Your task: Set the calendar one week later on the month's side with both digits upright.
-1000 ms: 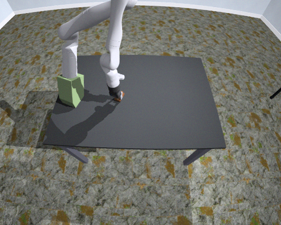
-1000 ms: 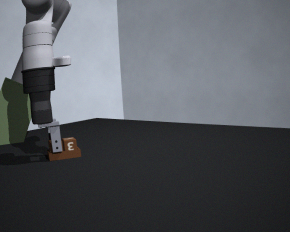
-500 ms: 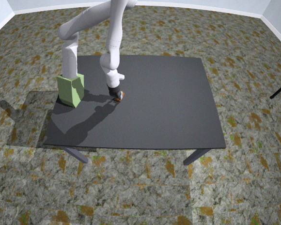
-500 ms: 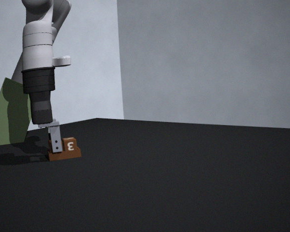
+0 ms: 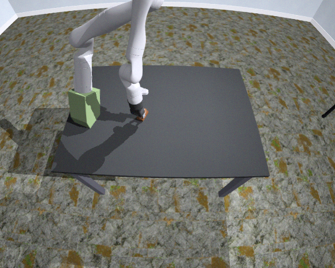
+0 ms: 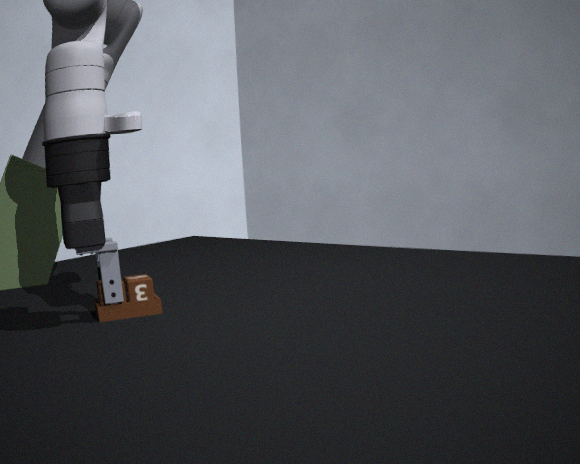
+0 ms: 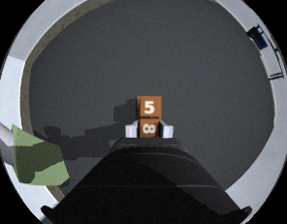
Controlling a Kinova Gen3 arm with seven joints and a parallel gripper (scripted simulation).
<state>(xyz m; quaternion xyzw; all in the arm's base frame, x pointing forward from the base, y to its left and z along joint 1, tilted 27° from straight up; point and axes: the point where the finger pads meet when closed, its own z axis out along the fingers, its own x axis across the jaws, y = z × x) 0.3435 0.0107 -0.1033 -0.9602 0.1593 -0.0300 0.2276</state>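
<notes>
My gripper is now 20 mm to the right of the brown calendar tray and 30 mm above it. Also, from my hand: cube 10 mm ahead, 30 mm to the left, 10 mm below.
</notes>
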